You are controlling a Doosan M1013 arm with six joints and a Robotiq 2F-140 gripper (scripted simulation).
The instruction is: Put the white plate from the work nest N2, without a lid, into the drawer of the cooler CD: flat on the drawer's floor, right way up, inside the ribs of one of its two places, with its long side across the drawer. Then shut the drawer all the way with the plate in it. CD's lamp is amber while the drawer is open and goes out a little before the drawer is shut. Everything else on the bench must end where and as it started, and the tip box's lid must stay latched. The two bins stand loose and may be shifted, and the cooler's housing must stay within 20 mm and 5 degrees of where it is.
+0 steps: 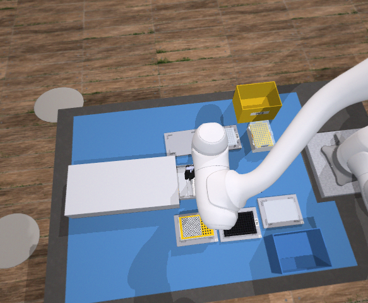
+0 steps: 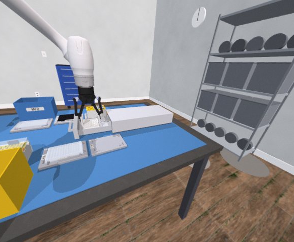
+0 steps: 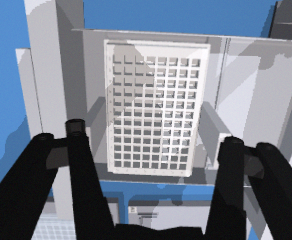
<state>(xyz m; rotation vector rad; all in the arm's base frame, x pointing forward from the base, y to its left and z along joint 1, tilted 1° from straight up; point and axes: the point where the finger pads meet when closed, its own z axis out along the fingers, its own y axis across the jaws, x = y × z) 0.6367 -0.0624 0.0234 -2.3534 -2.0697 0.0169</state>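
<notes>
Right now my hand is 20 mm above the white plate. Also, from my hand: black plate (200 mm to the left, 100 mm behind, 40 mm below); drawer (30 mm below, 30 mm ahead); yellow tip box (180 mm to the left, 60 mm ahead).
</notes>
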